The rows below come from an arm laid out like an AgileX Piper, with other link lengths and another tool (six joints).
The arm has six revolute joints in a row. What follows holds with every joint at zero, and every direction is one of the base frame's. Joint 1 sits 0.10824 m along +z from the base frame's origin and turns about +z. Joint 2 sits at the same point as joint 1 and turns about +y. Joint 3 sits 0.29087 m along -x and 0.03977 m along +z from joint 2 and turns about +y. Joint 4 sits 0.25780 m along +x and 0.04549 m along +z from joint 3 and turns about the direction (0.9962, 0, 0.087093). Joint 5 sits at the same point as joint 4 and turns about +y. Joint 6 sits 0.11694 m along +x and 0.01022 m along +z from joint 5 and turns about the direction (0.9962, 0, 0.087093). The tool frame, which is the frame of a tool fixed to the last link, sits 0.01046 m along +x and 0.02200 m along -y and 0.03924 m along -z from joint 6; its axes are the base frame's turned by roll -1.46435, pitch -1.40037 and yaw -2.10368 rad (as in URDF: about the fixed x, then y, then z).
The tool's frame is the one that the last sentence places.
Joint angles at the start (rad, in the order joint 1, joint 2, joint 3, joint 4, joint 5, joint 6):
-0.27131 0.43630 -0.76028 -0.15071 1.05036 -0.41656
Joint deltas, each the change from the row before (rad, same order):
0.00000 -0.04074 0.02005 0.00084 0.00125 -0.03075
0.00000 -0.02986 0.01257 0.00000 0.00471 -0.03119
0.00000 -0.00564 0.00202 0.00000 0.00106 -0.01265
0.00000 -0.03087 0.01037 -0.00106 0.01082 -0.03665
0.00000 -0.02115 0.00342 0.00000 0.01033 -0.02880
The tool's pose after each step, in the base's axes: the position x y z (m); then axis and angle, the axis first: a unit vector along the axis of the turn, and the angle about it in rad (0 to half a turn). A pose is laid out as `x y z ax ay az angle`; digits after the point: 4 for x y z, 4 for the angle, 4 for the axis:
0.0403 -0.0681 0.2993 0.8919 -0.0798 0.4452 2.3485
0.0354 -0.0675 0.2977 0.8895 -0.0668 0.4520 2.3327
0.0345 -0.0676 0.2977 0.8891 -0.0611 0.4535 2.3267
0.0290 -0.0670 0.2964 0.8874 -0.0455 0.4588 2.3078
0.0248 -0.0665 0.2964 0.8858 -0.0333 0.4628 2.2938

